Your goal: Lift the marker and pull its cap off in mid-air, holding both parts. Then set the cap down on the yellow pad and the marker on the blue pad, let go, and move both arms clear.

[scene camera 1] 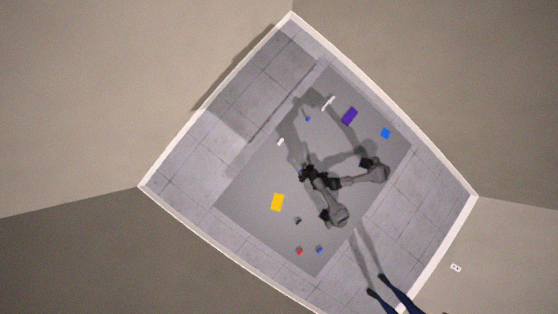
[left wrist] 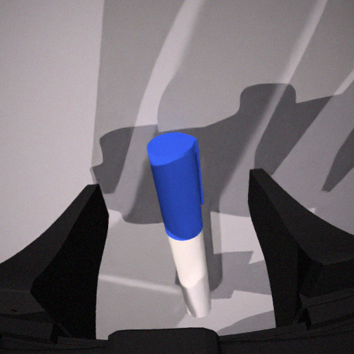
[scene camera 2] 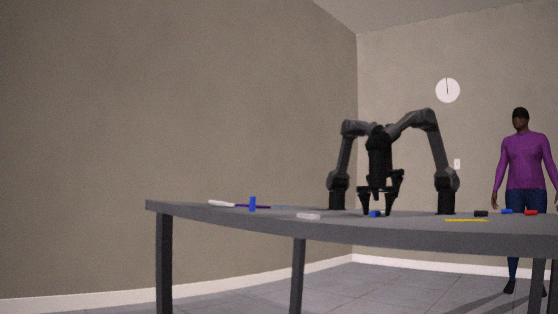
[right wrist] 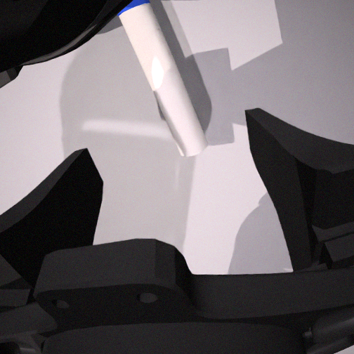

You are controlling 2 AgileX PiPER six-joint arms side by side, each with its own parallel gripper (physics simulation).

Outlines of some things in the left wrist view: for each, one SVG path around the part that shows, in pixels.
The left gripper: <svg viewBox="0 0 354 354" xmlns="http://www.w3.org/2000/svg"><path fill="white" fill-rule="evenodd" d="M354 235L324 221L306 209L306 207L297 202L296 199L280 187L262 168L249 169L247 203L251 222L254 226L268 272L275 315L275 327L218 336L214 330L204 327L122 329L112 332L107 336L107 339L96 339L98 271L107 236L109 214L99 184L88 184L39 237L18 251L18 253L0 263L0 354L354 354Z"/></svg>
A blue piece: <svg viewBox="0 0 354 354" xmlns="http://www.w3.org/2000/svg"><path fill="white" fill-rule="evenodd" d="M162 133L147 143L147 155L150 161L166 234L175 240L189 240L198 235L202 230L200 203L204 204L197 138L181 132Z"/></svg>
